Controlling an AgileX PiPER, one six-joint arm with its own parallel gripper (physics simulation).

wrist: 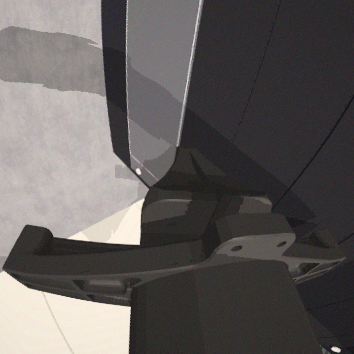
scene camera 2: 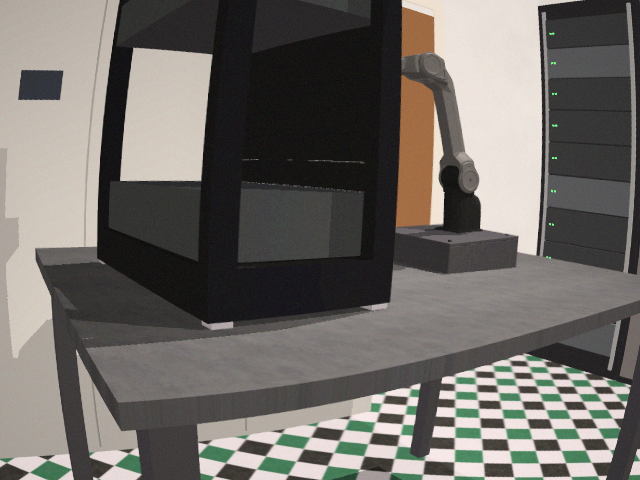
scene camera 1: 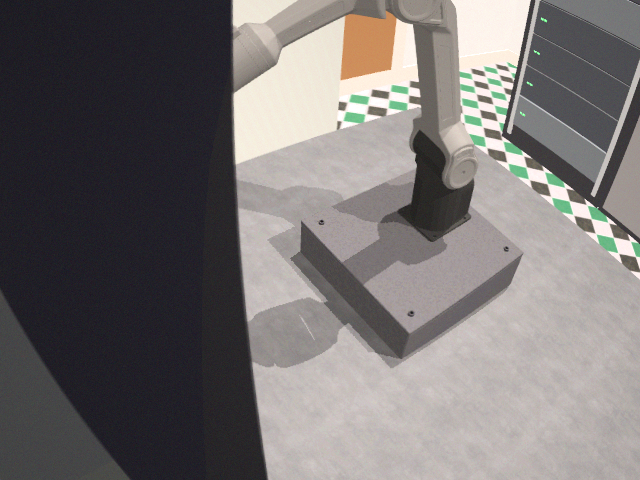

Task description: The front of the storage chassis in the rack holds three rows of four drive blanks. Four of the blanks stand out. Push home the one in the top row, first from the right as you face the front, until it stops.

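Observation:
The rack (scene camera 1: 118, 206) (scene camera 2: 227, 170) is a black frame. Its side fills the left of scene camera 1, and it stands on the table in scene camera 2. In the wrist view, dark and grey rack surfaces (wrist: 115, 100) run up past the fingers. The drive blanks cannot be made out in any view, so how far the top-row right one stands out cannot be told. My gripper (wrist: 183, 157) is shut and appears empty, its tips in front of the dark surfaces; any contact is unclear. The rack hides it in both scene views.
The arm's base stands on a grey block (scene camera 1: 444, 279) (scene camera 2: 480, 253) on the table (scene camera 1: 465, 413) (scene camera 2: 310, 361). A second rack with green lights (scene camera 1: 573, 72) (scene camera 2: 589, 124) stands on the floor beyond the table. The arm reaches behind the near rack. Shadows cross the table and rack surfaces.

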